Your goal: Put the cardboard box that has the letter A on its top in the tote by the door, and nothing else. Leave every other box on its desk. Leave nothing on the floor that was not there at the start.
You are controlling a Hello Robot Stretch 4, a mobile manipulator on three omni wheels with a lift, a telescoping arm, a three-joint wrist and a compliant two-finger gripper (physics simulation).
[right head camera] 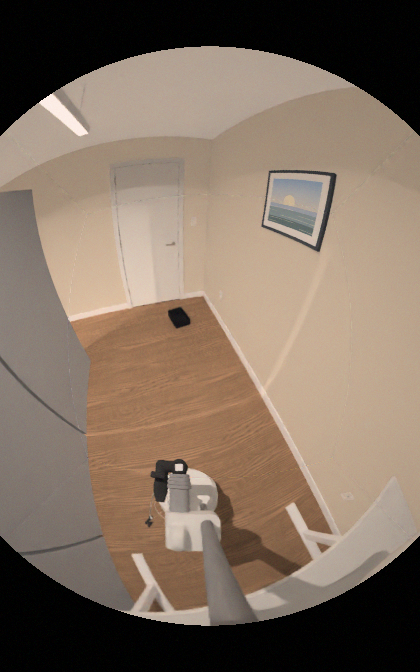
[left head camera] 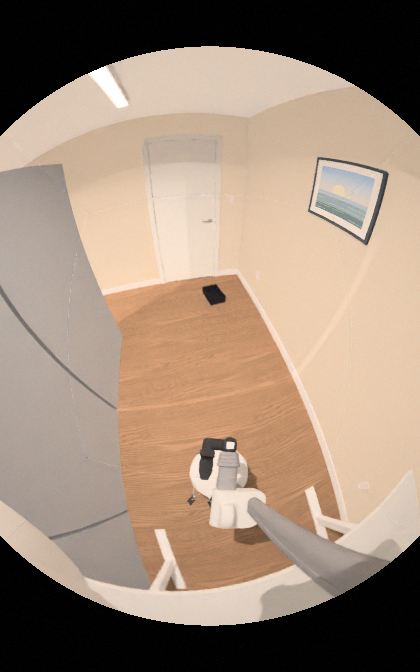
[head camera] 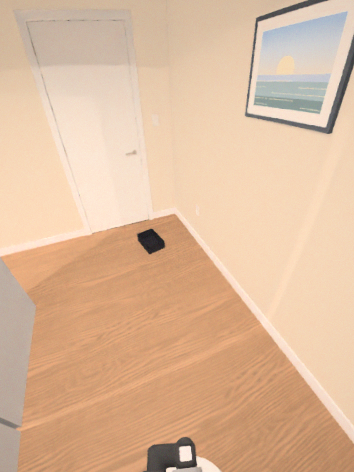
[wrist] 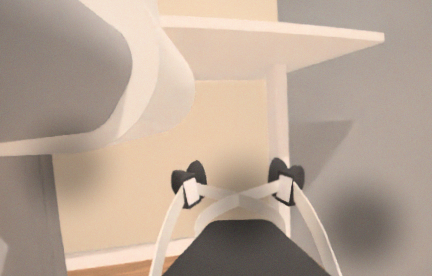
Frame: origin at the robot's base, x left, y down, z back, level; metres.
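Seen in the pictures: gripper, fingertip midpoint: [wrist: 236, 174].
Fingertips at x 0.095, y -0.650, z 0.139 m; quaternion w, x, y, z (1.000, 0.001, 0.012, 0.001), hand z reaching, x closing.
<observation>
A point is followed by its place in that frame.
The black tote [head camera: 151, 241] {x 0.192, y 0.024, z -2.081 m} [left head camera: 214, 294] [right head camera: 179, 317] stands on the wooden floor in front of the white door, near the far right corner. My gripper [wrist: 236, 174] {x 0.095, y -0.650, z 0.139 m} is open and empty in the wrist view, its two dark fingertips well apart. It also shows small beside the robot's base in the left head view [left head camera: 201, 500], far from the tote. No cardboard box, and no letter A, shows in these views. A white desk [left head camera: 200, 607] [right head camera: 370, 547] [wrist: 225, 50] {x 0.093, y -0.898, z 0.649 m} shows in part at the bottom of both side head views and from below in the wrist view.
A tall grey partition [head camera: 14, 350] [left head camera: 50, 300] [right head camera: 40, 400] [wrist: 360, 100] runs along the left side. The door [head camera: 100, 125] {x 0.583, y -1.204, z -2.463 m} is shut. A wall with a framed picture [head camera: 295, 75] {x -0.604, y -1.549, z -1.148 m} runs along the right. White desk legs [left head camera: 167, 555] [right head camera: 300, 530] stand near the base.
</observation>
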